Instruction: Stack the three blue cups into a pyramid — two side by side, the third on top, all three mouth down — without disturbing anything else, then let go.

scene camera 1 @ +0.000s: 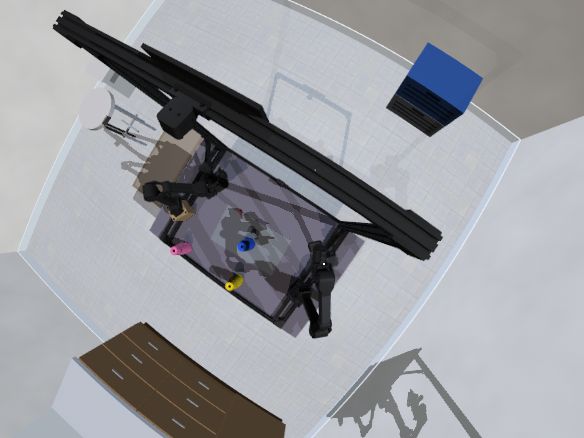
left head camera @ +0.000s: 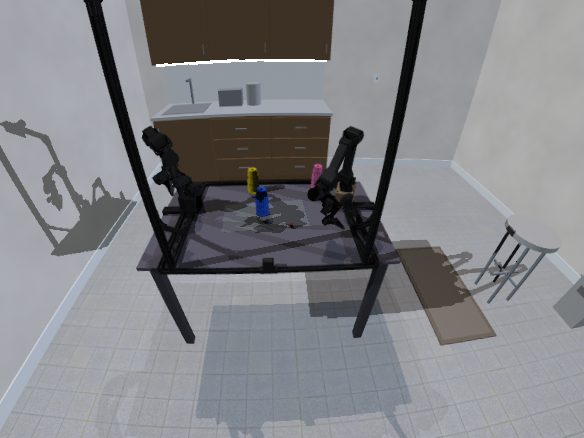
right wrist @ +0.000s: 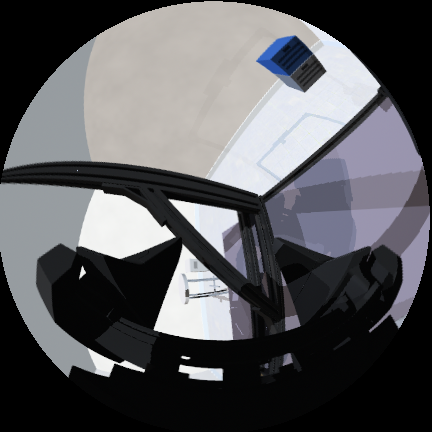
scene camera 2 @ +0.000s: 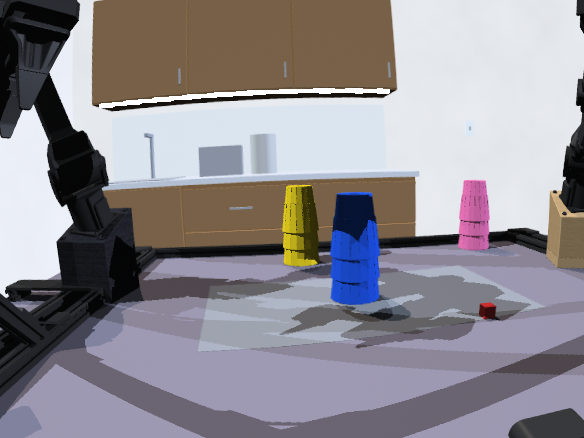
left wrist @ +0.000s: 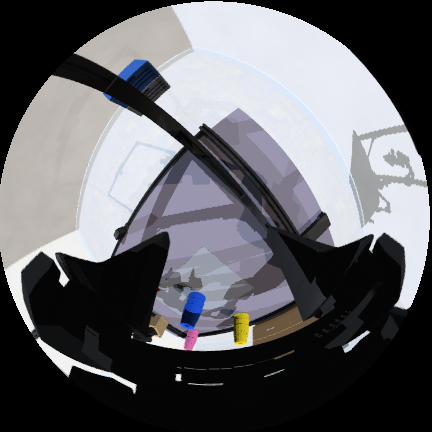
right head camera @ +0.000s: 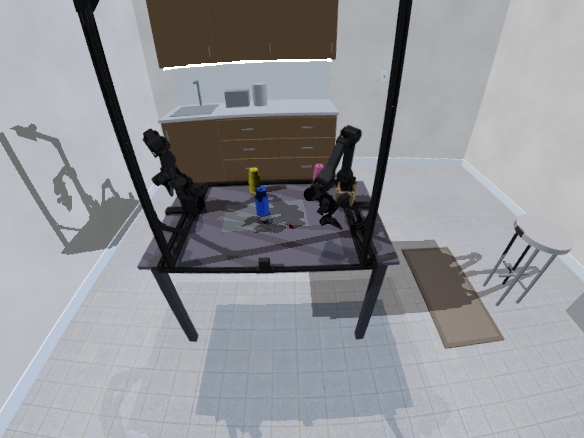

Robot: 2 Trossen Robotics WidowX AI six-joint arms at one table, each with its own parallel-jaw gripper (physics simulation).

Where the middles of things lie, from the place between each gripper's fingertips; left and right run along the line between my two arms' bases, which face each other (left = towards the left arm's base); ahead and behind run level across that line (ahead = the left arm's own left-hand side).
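Labels:
There's the pale mat [scene camera 2: 263, 315], and it's 20 cm ahead of my left hand, 38 cm to the right of it and 25 cm below it.
As for my right hand, that's 150 mm above the pale mat, 290 mm short of it and 380 mm to the right of it.

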